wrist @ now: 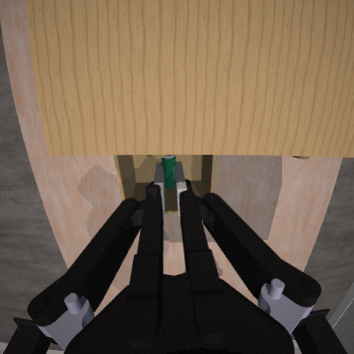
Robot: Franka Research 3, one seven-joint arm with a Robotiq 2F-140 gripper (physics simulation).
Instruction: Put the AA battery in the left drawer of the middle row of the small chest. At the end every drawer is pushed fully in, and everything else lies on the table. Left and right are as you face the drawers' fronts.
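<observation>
The green AA battery [170,173] is held between my fingertips, with its upper end close to the front edge of the chest's top in the wrist view. My gripper [168,172] is shut on it, over or inside an open drawer [208,169]. How deep the battery sits is hard to tell. The small chest [190,75] fills the upper part of the view with its pale wooden top. The drawer sticks out from under the front edge, left of the view's middle. The top hides the chest's front, so the drawer's row does not show, and my fingers cover part of the drawer.
The light wooden table [100,172] lies below, with shadows on both sides of the drawer. A small part of what looks like a knob [300,157] sticks out under the chest's front edge at the right. Dark grey floor shows past the table's left and right edges.
</observation>
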